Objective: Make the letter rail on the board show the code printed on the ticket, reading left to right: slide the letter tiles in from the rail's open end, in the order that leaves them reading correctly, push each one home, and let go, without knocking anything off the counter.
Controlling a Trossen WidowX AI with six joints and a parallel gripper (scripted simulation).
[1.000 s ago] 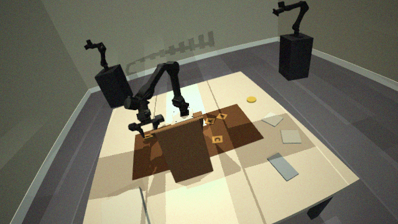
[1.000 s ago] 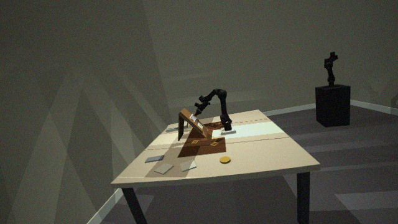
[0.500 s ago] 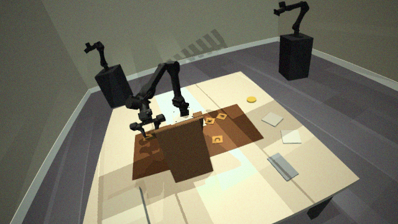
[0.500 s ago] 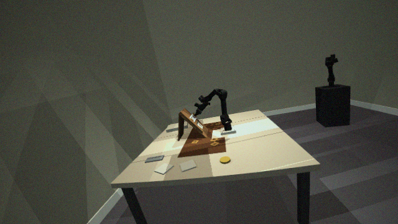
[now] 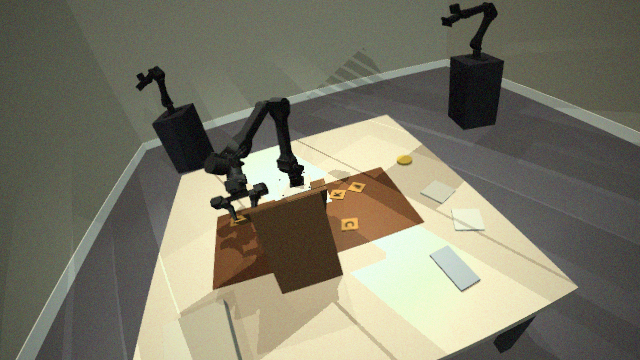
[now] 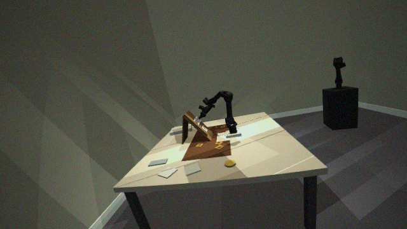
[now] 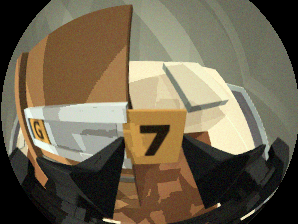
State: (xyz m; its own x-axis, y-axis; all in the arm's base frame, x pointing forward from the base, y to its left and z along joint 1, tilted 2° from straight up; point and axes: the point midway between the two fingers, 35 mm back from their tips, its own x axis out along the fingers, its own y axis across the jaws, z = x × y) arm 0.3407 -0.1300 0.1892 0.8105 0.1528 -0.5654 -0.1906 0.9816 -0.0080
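The orange tile marked g lies 3 cm behind my gripper tip and 18 cm to the left of it. Round my gripper tip: brown mat (17 cm behind, 16 cm to the left, 18 cm below); orange tile marked 7 (right at my gripper tip); white ticket (8 cm behind, 11 cm to the left, 9 cm below).
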